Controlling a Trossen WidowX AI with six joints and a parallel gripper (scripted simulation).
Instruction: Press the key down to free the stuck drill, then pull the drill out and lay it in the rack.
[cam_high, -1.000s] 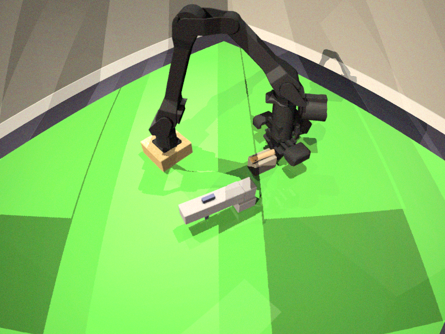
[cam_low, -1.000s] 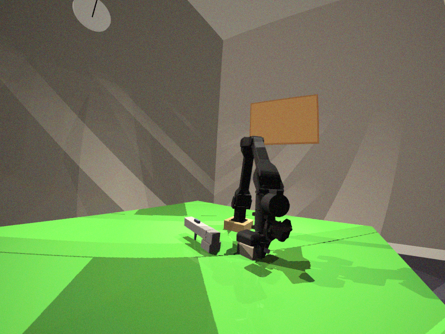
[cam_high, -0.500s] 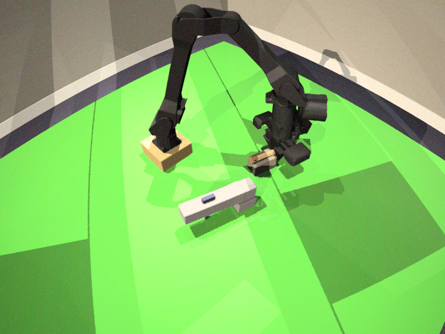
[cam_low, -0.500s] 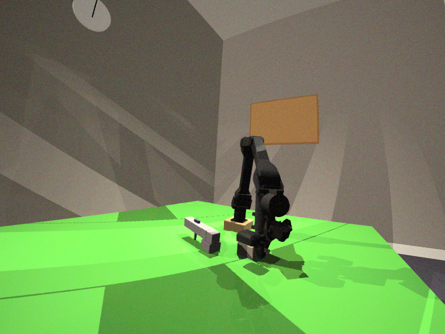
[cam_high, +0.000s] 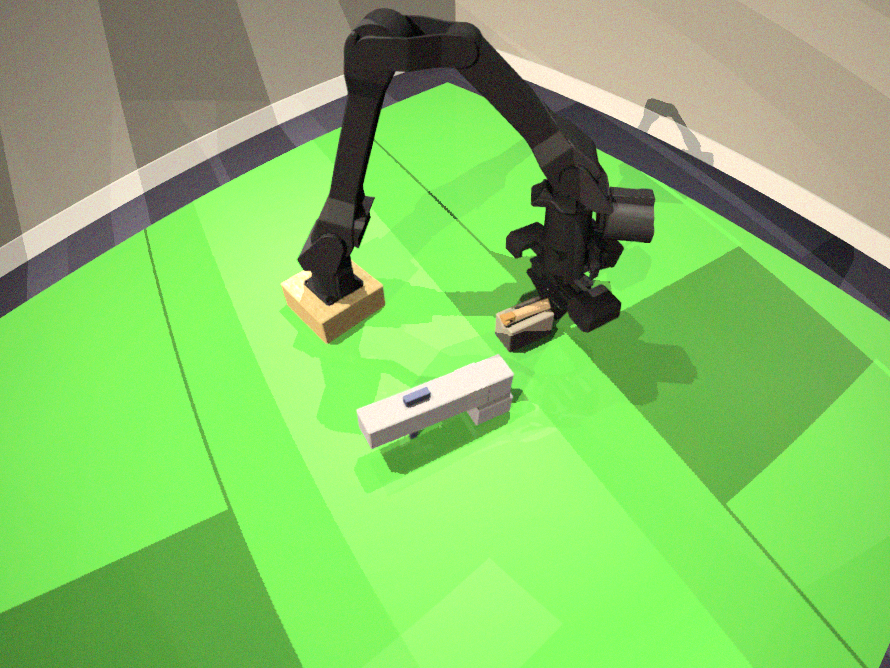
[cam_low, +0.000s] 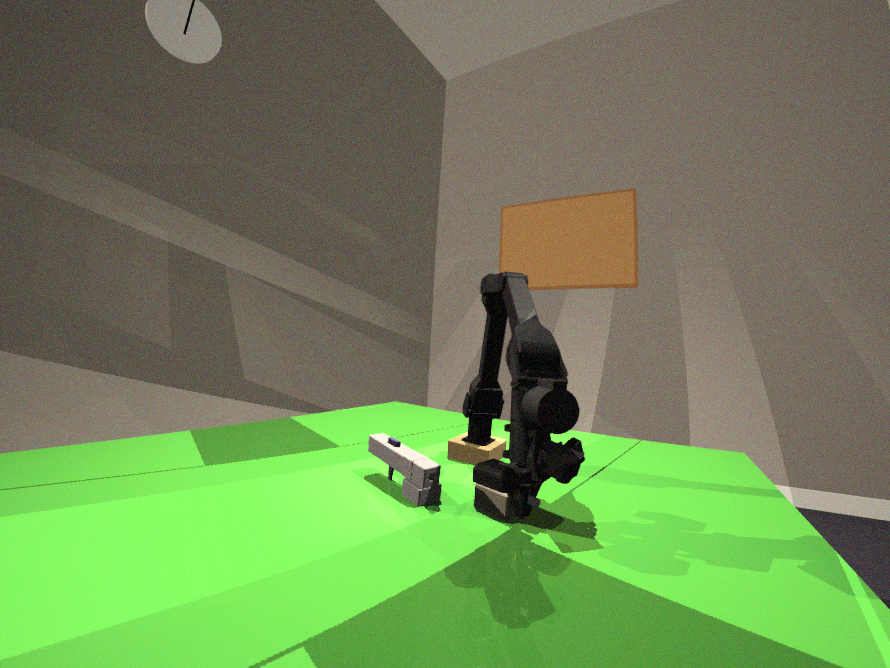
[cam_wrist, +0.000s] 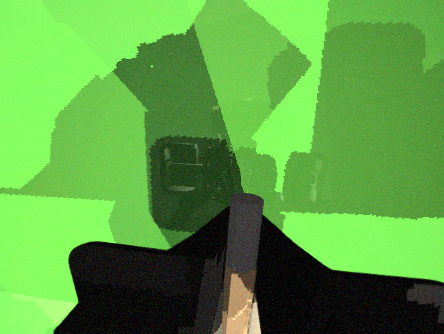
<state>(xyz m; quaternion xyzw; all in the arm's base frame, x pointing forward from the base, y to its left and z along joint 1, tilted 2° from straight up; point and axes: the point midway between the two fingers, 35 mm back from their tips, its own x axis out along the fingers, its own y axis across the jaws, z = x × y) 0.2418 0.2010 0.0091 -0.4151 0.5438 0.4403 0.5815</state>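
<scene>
My gripper tip is 10 mm past the drill, 40 mm to the left of it and 40 mm below it. Round my gripper tip: rack: 20 mm behind, 50 mm to the right, 10 mm above; then blue key: 260 mm to the right, 40 mm above.
</scene>
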